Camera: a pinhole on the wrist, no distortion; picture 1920 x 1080 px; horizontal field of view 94.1 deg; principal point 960.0 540.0 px. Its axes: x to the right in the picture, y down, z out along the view. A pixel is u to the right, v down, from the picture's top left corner.
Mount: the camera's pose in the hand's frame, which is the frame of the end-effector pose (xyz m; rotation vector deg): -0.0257 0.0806 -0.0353 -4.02 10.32 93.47
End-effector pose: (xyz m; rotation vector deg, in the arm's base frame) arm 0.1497 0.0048 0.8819 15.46 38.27 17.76
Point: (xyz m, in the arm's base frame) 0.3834 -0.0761 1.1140
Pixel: 500.8 528.6
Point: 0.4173 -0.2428 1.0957
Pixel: 82.8 623.5
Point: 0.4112 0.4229 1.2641
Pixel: 1502.2 273.6
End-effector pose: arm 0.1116 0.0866 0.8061 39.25 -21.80 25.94
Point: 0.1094 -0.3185 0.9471
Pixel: 103.7 705.8
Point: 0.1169 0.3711 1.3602
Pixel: outside the picture
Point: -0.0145 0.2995 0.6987
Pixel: behind the camera
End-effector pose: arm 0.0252 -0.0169 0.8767 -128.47 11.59 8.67
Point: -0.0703 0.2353 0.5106
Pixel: 938.7 649.4
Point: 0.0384 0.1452 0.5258
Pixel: 997.7 398.6
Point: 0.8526 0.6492 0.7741
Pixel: outside the picture
